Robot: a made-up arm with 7 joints. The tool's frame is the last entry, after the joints.
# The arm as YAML. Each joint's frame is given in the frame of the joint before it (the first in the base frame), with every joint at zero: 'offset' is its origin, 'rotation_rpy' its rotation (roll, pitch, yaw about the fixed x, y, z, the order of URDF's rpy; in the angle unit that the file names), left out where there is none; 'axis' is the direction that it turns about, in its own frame. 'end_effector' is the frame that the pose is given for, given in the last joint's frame.
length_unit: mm
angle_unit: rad
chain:
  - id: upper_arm
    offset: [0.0, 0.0, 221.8]
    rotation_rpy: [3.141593, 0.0, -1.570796]
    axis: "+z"
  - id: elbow
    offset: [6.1, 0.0, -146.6]
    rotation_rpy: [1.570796, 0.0, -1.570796]
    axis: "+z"
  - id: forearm
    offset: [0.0, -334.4, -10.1]
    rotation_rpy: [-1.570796, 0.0, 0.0]
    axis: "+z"
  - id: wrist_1
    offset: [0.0, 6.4, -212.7]
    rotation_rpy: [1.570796, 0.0, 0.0]
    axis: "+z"
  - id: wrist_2
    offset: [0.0, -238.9, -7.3]
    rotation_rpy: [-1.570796, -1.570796, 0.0]
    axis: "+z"
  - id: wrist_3
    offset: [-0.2, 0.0, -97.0]
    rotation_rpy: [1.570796, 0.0, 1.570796]
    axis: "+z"
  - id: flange
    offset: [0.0, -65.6, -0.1]
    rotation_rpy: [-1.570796, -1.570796, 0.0]
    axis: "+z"
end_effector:
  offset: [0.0, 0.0, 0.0]
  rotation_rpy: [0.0, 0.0, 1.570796]
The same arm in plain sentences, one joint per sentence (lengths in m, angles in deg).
The arm has seven revolute joints in a row. What follows holds with every joint at zero, and every direction is one of the base frame's. The first joint lies 0.2218 m along +z from the base frame's origin and rotates about -z. The second joint lies 0.0061 m along -y and 0.1466 m along +z from the first joint and rotates about +y. The third joint lies 0.0101 m along -y and 0.3344 m along +z from the second joint and rotates about -z. The fourth joint lies 0.0064 m along -y and 0.2127 m along +z from the third joint and rotates about +y. The fifth joint lies 0.0073 m along -y and 0.2389 m along +z from the fourth joint and rotates about -z. The sixth joint lies 0.0002 m along -y and 0.0970 m along +z from the fifth joint and rotates about +y. The seventh joint lies 0.0001 m along -y and 0.0656 m along +z from the sixth joint and rotates about -z. The tool frame, which is the frame that the pose is given for, lies at the same point as the seventh joint; its axes are the base frame's turned by roll 180.00, pitch 0.00 and yaw 0.00 deg (as in URDF: about the fixed x, then y, then z).
